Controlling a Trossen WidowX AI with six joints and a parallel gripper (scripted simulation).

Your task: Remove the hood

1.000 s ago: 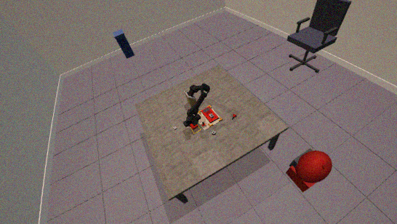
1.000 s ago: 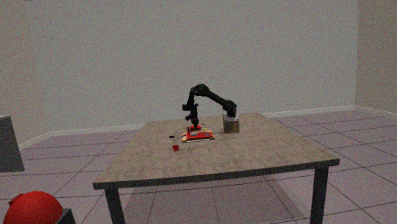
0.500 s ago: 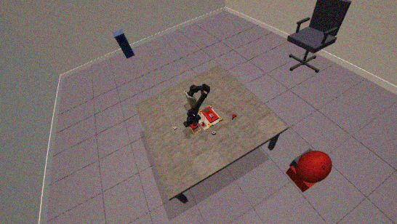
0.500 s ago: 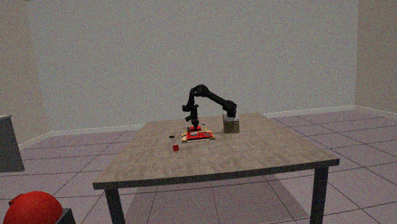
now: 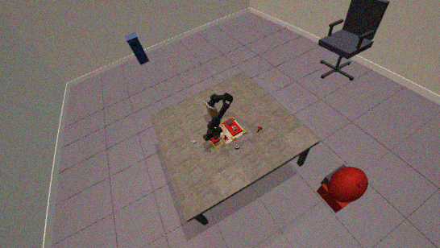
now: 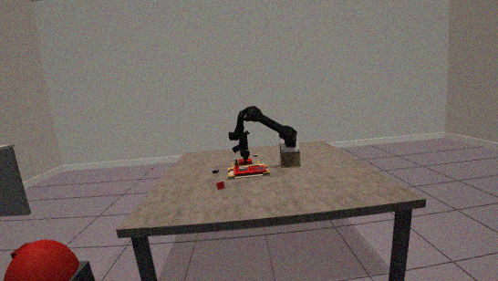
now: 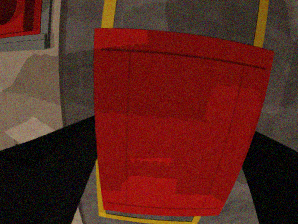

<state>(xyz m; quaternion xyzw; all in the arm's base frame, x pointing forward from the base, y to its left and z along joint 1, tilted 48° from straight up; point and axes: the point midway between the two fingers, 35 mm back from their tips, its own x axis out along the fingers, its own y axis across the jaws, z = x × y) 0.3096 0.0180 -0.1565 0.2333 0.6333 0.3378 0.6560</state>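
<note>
The red hood is right at my gripper tip.
</note>
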